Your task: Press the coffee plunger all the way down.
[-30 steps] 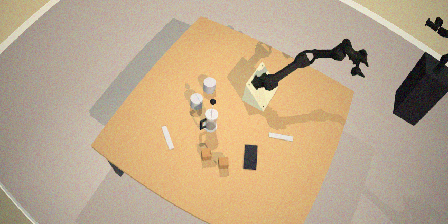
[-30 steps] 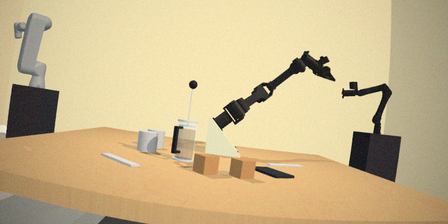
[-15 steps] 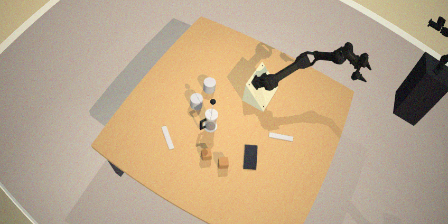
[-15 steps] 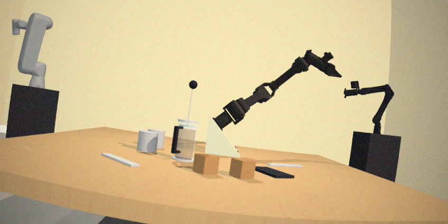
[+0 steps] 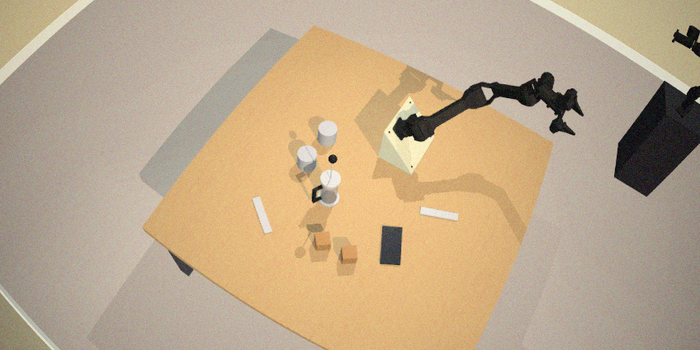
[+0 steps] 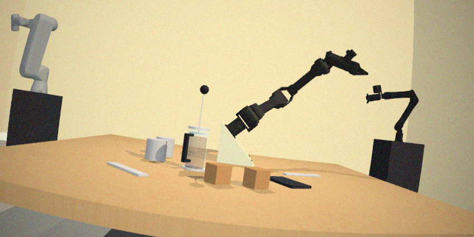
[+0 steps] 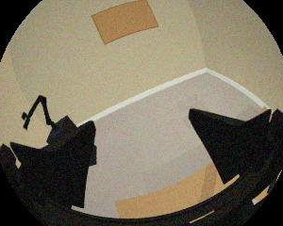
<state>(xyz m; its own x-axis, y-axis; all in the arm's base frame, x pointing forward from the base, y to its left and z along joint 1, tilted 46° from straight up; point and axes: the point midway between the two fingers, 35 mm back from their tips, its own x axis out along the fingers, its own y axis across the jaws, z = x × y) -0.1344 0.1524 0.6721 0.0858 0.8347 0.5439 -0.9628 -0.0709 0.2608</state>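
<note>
Now: gripper tip 45 cm short of the glass coffee press, 74 cm to the left of it and 36 cm above it. The rest, counted from my gripper tip: black slab 50 cm ahead, 45 cm to the right, 48 cm below.
</note>
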